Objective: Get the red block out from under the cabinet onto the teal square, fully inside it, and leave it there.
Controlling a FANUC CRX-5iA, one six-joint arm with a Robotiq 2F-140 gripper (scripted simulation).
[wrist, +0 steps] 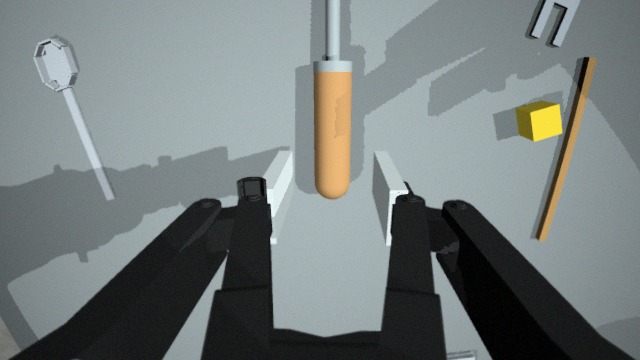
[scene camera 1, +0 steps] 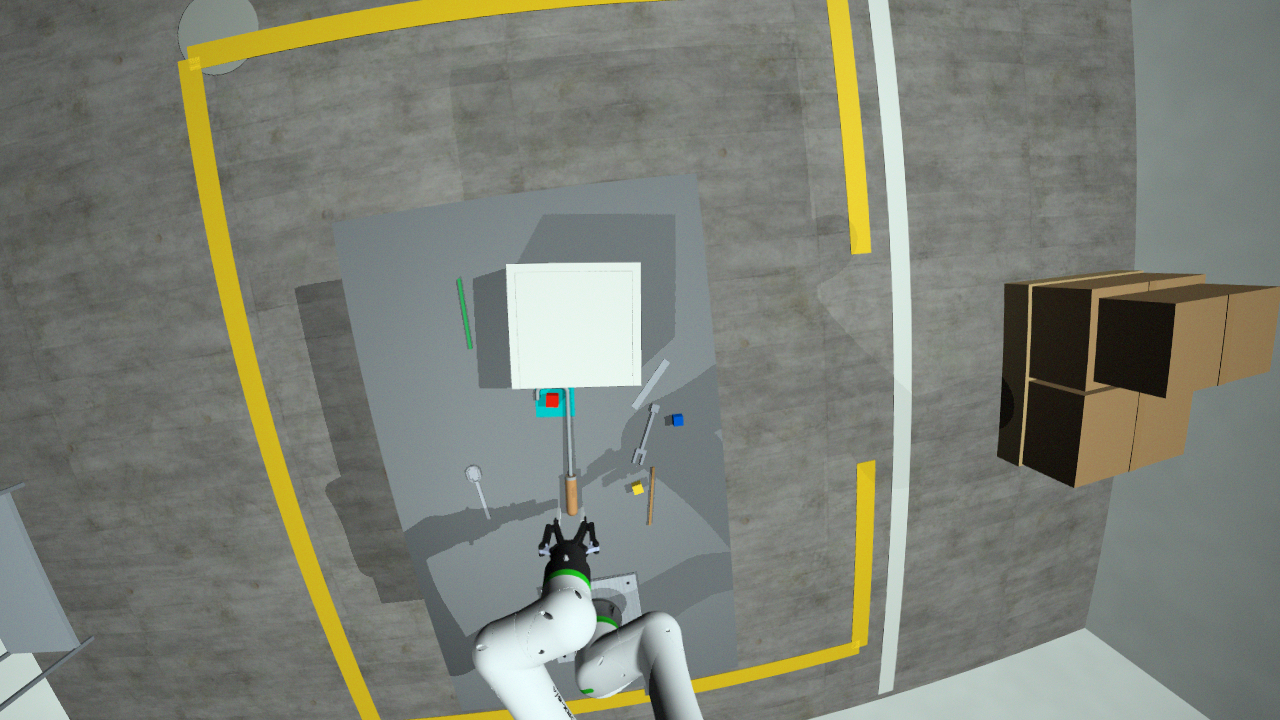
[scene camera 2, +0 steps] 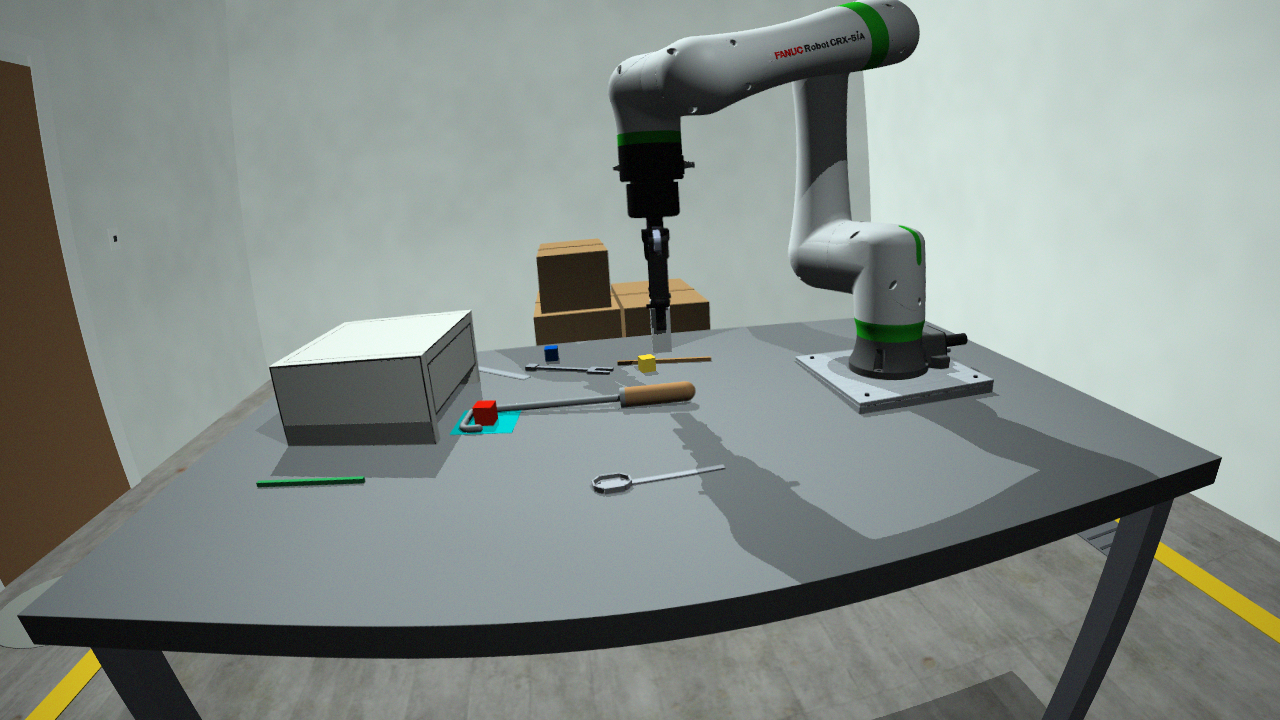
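Gripper in the pictures, wrist view and scene camera 1 among them. Also pictured: yellow block, green stick, teal square.
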